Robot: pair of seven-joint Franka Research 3 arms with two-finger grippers.
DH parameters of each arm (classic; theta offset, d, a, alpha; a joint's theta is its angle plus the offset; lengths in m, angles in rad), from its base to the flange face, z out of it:
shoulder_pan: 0 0.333 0 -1.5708
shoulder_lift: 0 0 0 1.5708
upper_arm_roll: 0 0.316 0.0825 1.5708
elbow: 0 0 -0.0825 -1.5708
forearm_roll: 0 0.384 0 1.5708
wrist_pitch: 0 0 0.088 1.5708
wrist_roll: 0 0.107 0 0
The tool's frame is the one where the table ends.
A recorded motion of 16 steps. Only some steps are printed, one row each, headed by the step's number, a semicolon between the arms.
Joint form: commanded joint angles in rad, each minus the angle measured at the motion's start. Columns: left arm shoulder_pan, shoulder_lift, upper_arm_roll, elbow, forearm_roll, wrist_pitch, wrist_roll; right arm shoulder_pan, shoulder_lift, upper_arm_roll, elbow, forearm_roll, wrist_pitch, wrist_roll.
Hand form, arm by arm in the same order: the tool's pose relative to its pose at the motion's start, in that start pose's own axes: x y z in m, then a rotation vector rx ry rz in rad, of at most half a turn. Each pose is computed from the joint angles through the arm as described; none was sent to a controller.
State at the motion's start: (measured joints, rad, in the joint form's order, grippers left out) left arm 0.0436 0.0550 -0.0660 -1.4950 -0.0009 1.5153 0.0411; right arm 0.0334 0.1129 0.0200 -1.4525 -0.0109 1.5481 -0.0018
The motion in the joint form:
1: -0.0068 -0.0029 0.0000 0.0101 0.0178 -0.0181 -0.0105; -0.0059 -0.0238 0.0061 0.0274 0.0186 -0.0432 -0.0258
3: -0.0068 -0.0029 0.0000 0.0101 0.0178 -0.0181 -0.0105; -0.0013 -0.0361 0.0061 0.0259 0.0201 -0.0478 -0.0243
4: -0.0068 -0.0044 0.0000 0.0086 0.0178 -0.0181 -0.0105; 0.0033 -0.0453 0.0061 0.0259 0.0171 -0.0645 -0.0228
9: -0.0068 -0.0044 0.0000 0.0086 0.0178 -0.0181 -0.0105; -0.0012 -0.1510 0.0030 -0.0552 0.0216 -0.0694 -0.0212
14: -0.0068 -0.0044 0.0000 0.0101 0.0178 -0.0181 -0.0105; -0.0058 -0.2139 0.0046 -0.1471 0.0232 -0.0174 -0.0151
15: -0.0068 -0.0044 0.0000 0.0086 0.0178 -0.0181 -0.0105; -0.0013 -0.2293 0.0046 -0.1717 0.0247 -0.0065 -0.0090
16: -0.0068 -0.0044 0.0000 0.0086 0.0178 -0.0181 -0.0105; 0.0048 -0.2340 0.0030 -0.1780 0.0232 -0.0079 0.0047
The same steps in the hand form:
1: -0.0028 0.0020 -0.0047 0.0180 -0.0057 -0.0050; -0.0116 -0.0019 -0.0227 0.0185 0.0083 -0.0268
3: -0.0028 0.0020 -0.0047 0.0180 -0.0057 -0.0050; -0.0160 -0.0048 -0.0287 0.0196 0.0145 -0.0300
4: -0.0032 0.0020 -0.0049 0.0181 -0.0057 -0.0050; -0.0208 -0.0071 -0.0324 0.0164 0.0069 -0.0330
9: -0.0032 0.0020 -0.0049 0.0181 -0.0057 -0.0050; -0.0551 -0.0040 -0.0519 0.0181 0.0266 -0.0243
14: -0.0032 0.0020 -0.0055 0.0182 -0.0042 -0.0050; -0.0694 -0.0031 -0.0466 0.0180 0.0495 -0.0147
15: -0.0032 0.0020 -0.0049 0.0181 -0.0057 -0.0050; -0.0732 -0.0057 -0.0440 0.0193 0.0512 -0.0130
16: -0.0032 0.0020 -0.0049 0.0181 -0.0057 -0.0050; -0.0748 -0.0078 -0.0433 0.0182 0.0480 -0.0038

